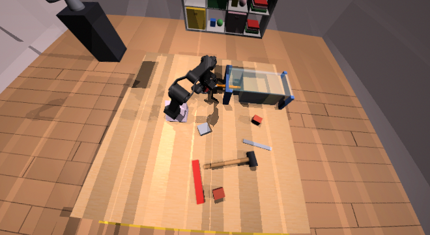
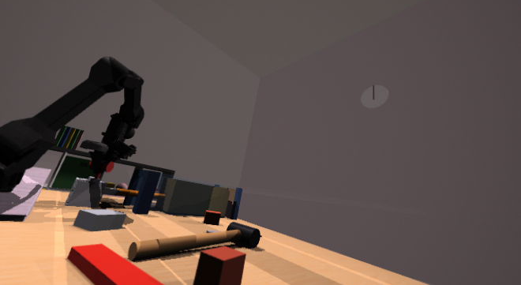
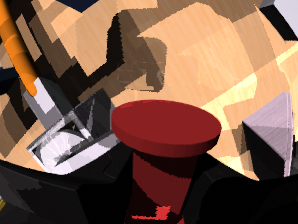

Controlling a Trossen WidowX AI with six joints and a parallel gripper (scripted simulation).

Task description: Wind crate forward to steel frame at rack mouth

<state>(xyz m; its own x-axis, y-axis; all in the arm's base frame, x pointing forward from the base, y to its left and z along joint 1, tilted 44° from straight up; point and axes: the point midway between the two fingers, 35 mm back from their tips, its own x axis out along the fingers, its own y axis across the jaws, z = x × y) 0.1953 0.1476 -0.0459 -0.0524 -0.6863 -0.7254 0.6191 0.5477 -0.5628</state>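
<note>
The blue steel frame lies 16 cm ahead of my gripper tip, 9 cm to the left of it and 1 cm below it. From my gripper tip the other things lie so: red grip: 2 cm above; then winch: 1 cm behind, 9 cm to the left, 8 cm below; then winch handle: 4 cm to the left, 1 cm below.
</note>
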